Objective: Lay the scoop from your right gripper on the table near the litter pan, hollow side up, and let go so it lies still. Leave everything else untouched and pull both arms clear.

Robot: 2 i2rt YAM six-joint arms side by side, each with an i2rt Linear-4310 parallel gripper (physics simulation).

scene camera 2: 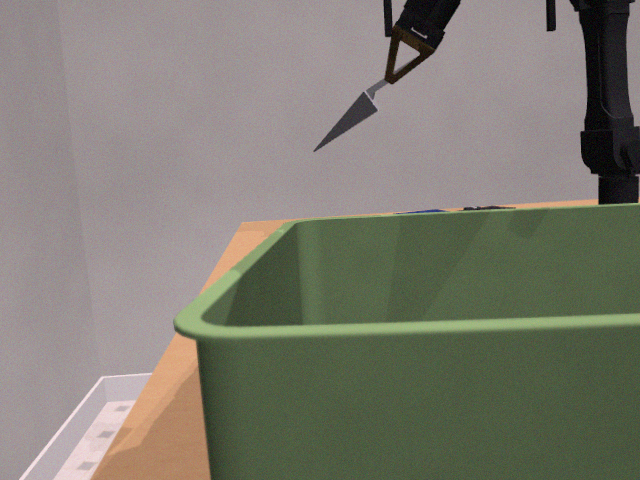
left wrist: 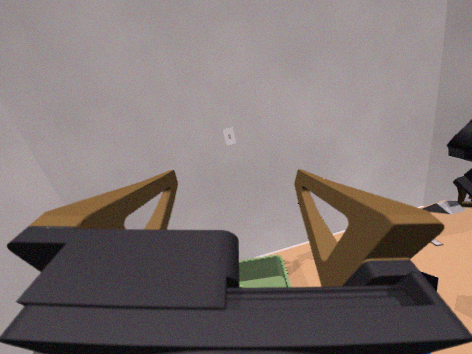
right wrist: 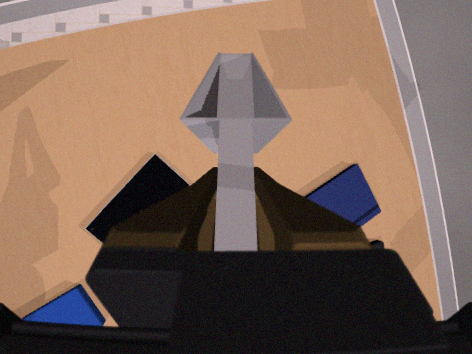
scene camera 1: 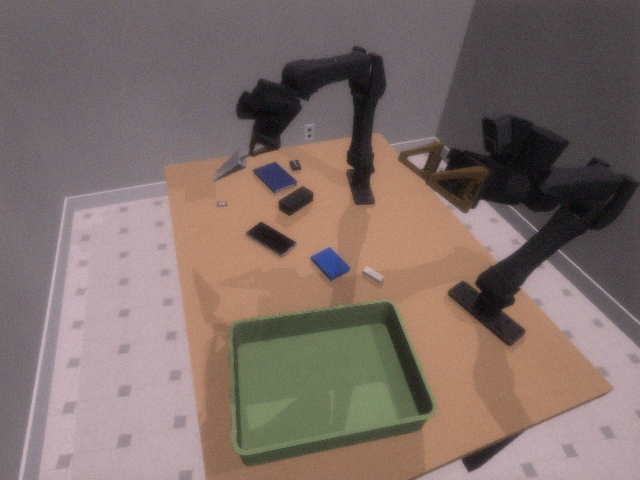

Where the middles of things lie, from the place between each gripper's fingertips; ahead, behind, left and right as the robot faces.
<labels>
The grey scoop (scene camera 2: 366, 105) lies 570 mm to the right of my left hand, 300 mm below it and 100 mm ahead of it. From my left hand the other things lie so: dark blue book (scene camera 1: 272, 175): 710 mm to the right, 500 mm below, 70 mm behind; then black phone (scene camera 1: 270, 238): 500 mm below, 430 mm to the right, 70 mm ahead.
My right gripper is now 30 mm short of the grey scoop, 30 mm above it and 20 mm to the left of it. Also, from my right hand: dark blue book: 230 mm below, 170 mm to the right, 140 mm behind; black phone: 240 mm below, 120 mm to the left.
</labels>
